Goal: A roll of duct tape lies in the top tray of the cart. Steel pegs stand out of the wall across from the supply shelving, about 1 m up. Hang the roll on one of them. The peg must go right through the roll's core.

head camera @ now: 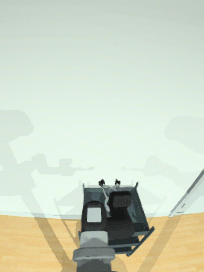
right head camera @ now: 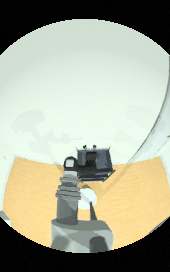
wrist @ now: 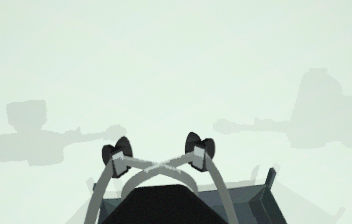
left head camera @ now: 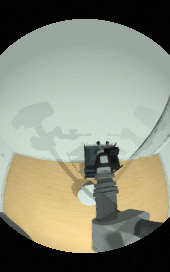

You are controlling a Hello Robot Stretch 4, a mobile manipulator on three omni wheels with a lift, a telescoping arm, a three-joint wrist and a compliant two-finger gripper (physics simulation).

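Pixels of known places: gripper, fingertip midpoint: [head camera: 109, 181] [right head camera: 89, 145] [wrist: 158, 147] [left head camera: 101, 141]; robot's base, origin of the base link: [right head camera: 84, 197] [left head camera: 88, 193].
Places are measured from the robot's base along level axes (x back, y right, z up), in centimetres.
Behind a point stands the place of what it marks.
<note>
My gripper [head camera: 110, 183] @[x -49.5, y 8.2, z 100.3 cm] [left head camera: 106, 144] [right head camera: 89, 147] @[x -49.5, y 8.2, z 100.3 cm] [wrist: 158, 147] @[x -49.5, y 8.2, z 100.3 cm] is open, its two dark fingertips well apart with pale wall showing between them. It is level and points at the wall, over the far part of the dark cart [head camera: 142, 214] @[x -44.9, y 35.1, z 66.5 cm] [left head camera: 91, 156] @[x -52.4, y 1.7, z 63.5 cm] [right head camera: 104, 158] @[x -53.9, y 29.0, z 63.5 cm] [wrist: 267, 202] @[x -62.8, y 35.0, z 66.3 cm]. The roll of duct tape does not show in any view; the gripper body and wrist cover much of the cart's top tray. No steel pegs show on the pale wall [head camera: 100, 100] @[x -71.3, y 2.7, z 138.4 cm] [wrist: 165, 60] @[x -71.2, y 10.1, z 102.9 cm].
The cart stands close to the wall, with corner posts sticking up at its far side. Shadows of the robot and cart lie on the wall. A grey-edged panel [head camera: 189, 194] @[x -66.5, y 99.6, z 49.5 cm] stands at the right. A white round shape [left head camera: 86, 195] @[x 1.5, y -5.0, z 18.7 cm] [right head camera: 86, 197] @[x -1.5, y 3.7, z 18.7 cm] is on the wood floor [head camera: 30, 245] @[x -43.0, y -66.4, z -2.7 cm] before the cart.
</note>
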